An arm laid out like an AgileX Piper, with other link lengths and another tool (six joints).
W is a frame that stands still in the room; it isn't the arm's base.
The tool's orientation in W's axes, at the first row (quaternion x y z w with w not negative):
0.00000 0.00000 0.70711 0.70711
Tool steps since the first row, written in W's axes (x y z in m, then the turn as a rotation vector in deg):
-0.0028 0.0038 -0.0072 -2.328 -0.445 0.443
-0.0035 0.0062 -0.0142 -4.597 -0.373 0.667
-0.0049 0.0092 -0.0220 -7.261 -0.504 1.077
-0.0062 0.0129 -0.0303 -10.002 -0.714 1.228
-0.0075 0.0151 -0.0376 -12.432 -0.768 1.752
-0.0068 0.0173 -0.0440 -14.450 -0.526 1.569
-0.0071 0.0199 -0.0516 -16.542 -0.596 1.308
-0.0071 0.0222 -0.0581 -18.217 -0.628 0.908
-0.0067 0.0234 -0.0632 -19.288 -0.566 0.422
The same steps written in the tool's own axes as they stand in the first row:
0.0038 0.0028 -0.0072 -0.445 2.328 0.443
0.0062 0.0035 -0.0142 -0.373 4.597 0.667
0.0092 0.0049 -0.0220 -0.504 7.261 1.077
0.0129 0.0062 -0.0303 -0.714 10.002 1.228
0.0151 0.0075 -0.0376 -0.768 12.432 1.752
0.0173 0.0068 -0.0440 -0.526 14.450 1.569
0.0199 0.0071 -0.0516 -0.596 16.542 1.308
0.0222 0.0071 -0.0581 -0.628 18.217 0.908
0.0234 0.0067 -0.0632 -0.566 19.288 0.422

